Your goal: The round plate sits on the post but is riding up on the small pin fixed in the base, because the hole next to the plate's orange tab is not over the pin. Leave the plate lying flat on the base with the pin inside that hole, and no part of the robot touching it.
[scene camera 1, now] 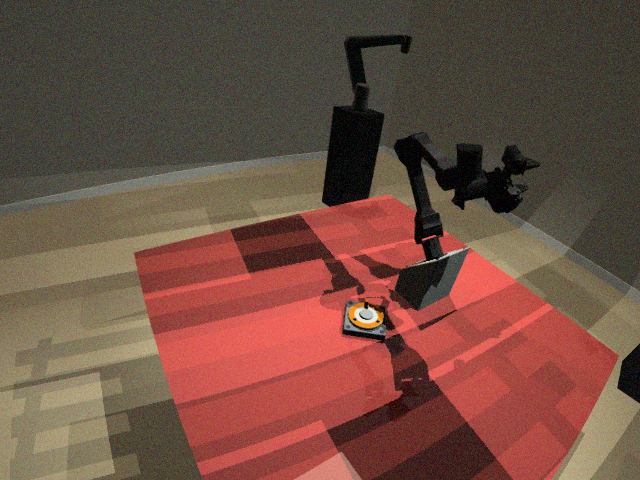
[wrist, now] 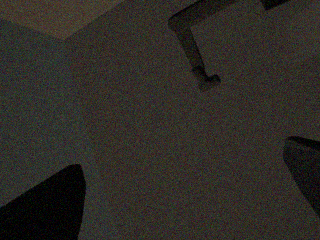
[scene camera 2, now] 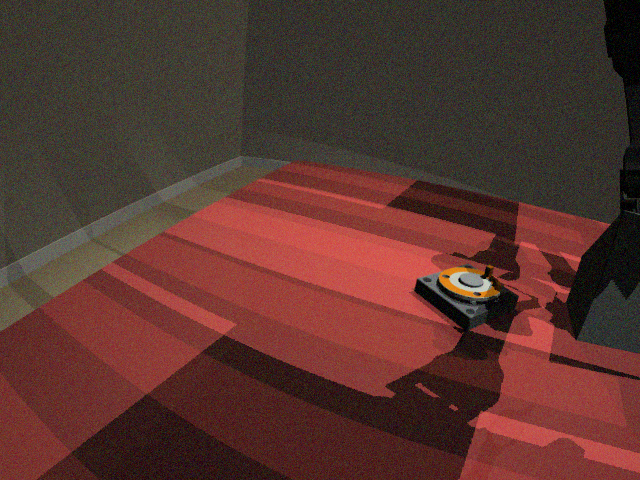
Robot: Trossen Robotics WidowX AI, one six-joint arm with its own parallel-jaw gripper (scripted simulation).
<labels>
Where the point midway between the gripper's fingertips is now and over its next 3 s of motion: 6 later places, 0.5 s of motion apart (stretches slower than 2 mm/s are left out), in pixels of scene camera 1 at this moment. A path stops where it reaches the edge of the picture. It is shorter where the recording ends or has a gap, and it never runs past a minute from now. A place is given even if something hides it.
The gripper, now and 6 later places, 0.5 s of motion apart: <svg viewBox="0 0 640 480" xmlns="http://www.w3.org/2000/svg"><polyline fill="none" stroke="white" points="533,175 475,267 372,295 360,293 362,300 367,301 373,302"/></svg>
</labels>
